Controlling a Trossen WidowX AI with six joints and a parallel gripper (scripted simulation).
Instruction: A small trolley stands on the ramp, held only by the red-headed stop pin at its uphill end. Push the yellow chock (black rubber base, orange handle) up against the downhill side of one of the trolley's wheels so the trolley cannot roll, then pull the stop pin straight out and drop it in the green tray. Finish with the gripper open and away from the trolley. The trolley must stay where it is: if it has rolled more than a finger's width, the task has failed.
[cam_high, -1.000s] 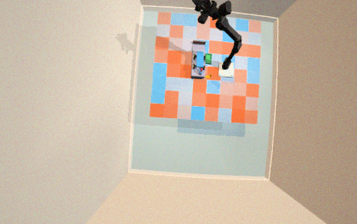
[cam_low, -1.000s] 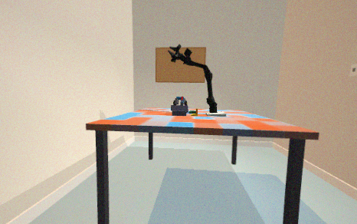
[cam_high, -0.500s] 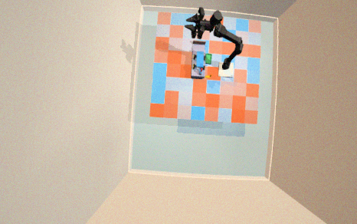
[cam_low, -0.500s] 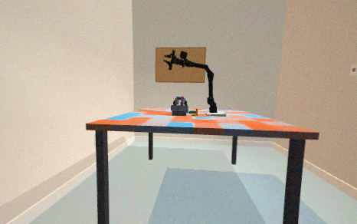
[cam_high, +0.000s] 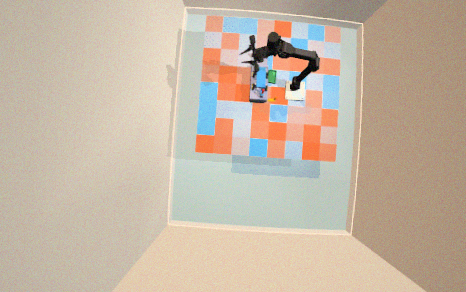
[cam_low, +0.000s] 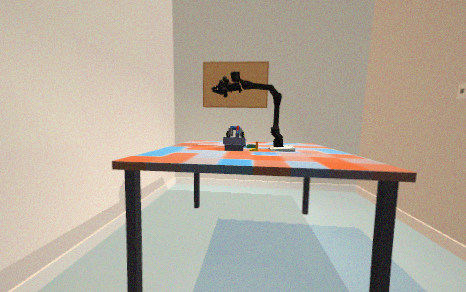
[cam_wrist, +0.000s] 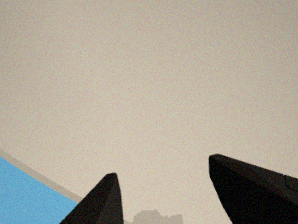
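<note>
The red-headed stop pin is 30 cm below my gripper tip, 19 cm behind it and 11 cm to the left of it. From my gripper tip the other things lie so: blue trolley (32 cm below, 18 cm behind, 1 cm to the right); grey ramp (38 cm below, 18 cm behind, 1 cm to the right); yellow chock (41 cm below, 30 cm behind, 13 cm to the left).
</note>
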